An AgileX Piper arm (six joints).
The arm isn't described. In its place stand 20 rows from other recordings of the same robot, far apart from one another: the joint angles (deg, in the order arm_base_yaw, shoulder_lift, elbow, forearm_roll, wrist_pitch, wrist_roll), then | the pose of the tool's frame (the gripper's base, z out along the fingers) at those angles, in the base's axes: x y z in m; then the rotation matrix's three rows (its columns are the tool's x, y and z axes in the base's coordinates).
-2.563 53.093 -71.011 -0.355 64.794 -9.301 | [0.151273 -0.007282 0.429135], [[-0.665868 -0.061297 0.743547], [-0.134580 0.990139 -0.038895], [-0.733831 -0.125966 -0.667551]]
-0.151 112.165 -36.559 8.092 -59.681 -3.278 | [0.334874 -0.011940 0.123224], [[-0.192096 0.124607 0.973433], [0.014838 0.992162 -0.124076], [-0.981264 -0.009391 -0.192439]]
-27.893 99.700 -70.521 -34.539 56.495 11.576 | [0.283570 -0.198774 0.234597], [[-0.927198 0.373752 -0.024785], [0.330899 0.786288 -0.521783], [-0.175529 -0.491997 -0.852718]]
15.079 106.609 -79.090 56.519 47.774 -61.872 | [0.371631 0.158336 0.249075], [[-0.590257 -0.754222 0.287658], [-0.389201 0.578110 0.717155], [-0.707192 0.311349 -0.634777]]
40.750 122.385 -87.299 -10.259 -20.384 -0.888 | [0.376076 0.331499 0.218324], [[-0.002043 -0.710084 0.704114], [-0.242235 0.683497 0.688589], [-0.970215 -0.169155 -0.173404]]
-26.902 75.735 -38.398 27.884 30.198 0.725 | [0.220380 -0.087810 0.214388], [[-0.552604 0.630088 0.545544], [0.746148 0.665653 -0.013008], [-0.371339 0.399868 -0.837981]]
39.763 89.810 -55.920 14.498 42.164 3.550 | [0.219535 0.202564 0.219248], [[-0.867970 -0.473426 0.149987], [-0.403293 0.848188 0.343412], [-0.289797 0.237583 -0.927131]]
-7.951 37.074 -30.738 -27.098 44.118 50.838 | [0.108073 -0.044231 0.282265], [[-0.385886 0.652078 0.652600], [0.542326 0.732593 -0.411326], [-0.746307 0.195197 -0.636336]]
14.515 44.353 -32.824 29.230 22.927 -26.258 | [0.147104 0.055966 0.301077], [[-0.443517 -0.402711 0.800697], [-0.097004 0.909691 0.403798], [-0.891001 0.101420 -0.442528]]
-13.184 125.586 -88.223 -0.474 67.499 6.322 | [0.392914 -0.092756 0.124871], [[-0.929483 0.328105 -0.168548], [0.327596 0.944288 0.031633], [0.169537 -0.025813 -0.985186]]
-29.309 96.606 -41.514 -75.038 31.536 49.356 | [0.229409 -0.181518 0.153452], [[-0.943451 0.300920 0.139092], [0.139219 0.740425 -0.657563], [-0.300861 -0.601015 -0.740449]]
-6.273 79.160 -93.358 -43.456 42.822 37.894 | [0.285799 -0.074216 0.490367], [[-0.222963 0.558877 0.798714], [0.072540 0.826580 -0.558126], [-0.972124 -0.066503 -0.224837]]
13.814 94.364 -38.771 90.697 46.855 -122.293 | [0.252433 0.130437 0.174274], [[-0.312524 -0.915323 0.253994], [-0.442454 0.376879 0.813755], [-0.840573 0.141937 -0.522772]]
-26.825 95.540 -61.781 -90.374 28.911 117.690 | [0.306815 -0.204449 0.260892], [[-0.024661 0.883392 0.467986], [0.461810 0.425253 -0.778390], [-0.886636 0.196925 -0.418446]]
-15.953 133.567 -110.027 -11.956 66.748 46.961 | [0.452313 -0.147311 0.153129], [[-0.517323 0.855165 0.032705], [0.833504 0.512147 -0.207307], [-0.194031 -0.079985 -0.977729]]
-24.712 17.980 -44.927 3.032 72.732 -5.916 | [0.013996 -0.001381 0.338882], [[-0.624362 0.329451 0.708261], [0.191222 0.943583 -0.270342], [-0.757368 -0.033356 -0.652136]]
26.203 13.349 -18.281 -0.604 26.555 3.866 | [0.058100 0.028114 0.264627], [[-0.281657 -0.421867 0.861799], [-0.073955 0.905034 0.418861], [-0.956661 0.054241 -0.286109]]
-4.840 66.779 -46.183 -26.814 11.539 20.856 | [0.251481 -0.029535 0.311871], [[-0.449430 0.122458 0.884882], [-0.057565 0.984531 -0.165486], [-0.891459 -0.125312 -0.435428]]
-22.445 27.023 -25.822 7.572 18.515 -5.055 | [0.096389 -0.035697 0.301373], [[-0.219548 0.352431 0.909720], [0.130857 0.934683 -0.330522], [-0.966786 0.046478 -0.251326]]
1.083 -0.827 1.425 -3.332 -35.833 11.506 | [0.034811 0.003755 0.257371], [[0.630678 -0.143090 0.762739], [0.164909 0.985118 0.048451], [-0.758320 0.095226 0.644889]]
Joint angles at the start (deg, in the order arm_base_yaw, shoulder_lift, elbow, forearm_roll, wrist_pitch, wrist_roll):
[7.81, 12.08, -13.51, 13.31, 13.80, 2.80]
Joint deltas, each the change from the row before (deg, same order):
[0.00, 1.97, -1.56, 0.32, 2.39, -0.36]
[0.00, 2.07, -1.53, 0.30, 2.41, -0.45]
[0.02, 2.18, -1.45, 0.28, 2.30, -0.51]
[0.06, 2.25, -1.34, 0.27, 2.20, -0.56]
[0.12, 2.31, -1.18, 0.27, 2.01, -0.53]
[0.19, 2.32, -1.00, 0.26, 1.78, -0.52]
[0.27, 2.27, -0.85, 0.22, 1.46, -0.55]
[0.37, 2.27, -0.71, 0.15, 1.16, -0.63]
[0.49, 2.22, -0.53, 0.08, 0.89, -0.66]
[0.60, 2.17, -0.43, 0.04, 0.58, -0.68]
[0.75, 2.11, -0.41, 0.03, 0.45, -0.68]
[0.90, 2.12, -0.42, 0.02, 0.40, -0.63]
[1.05, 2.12, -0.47, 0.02, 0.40, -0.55]
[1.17, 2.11, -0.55, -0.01, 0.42, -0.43]
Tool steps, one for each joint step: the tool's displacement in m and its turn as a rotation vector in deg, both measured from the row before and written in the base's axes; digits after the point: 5 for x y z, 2 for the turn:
[0.00299, 0.00140, 0.00313, -0.47, 2.67, 0.64]
[0.00332, 0.00147, 0.00271, -0.58, 2.80, 0.69]
[0.00375, 0.00153, 0.00216, -0.66, 2.86, 0.73]
[0.00408, 0.00162, 0.00145, -0.71, 2.92, 0.79]
[0.00440, 0.00171, 0.00057, -0.67, 2.96, 0.82]
[0.00458, 0.00179, -0.00031, -0.65, 2.92, 0.86]
[0.00464, 0.00183, -0.00082, -0.67, 2.69, 0.89]
[0.00479, 0.00193, -0.00141, -0.78, 2.51, 0.98]
[0.00471, 0.00206, -0.00219, -0.85, 2.36, 1.06]
[0.00468, 0.00222, -0.00246, -0.87, 2.09, 1.13]
[0.00449, 0.00255, -0.00249, -0.86, 1.92, 1.26]
[0.00439, 0.00296, -0.00258, -0.83, 1.87, 1.39]
[0.00424, 0.00344, -0.00249, -0.78, 1.83, 1.50]
[0.00411, 0.00386, -0.00225, -0.73, 1.78, 1.57]

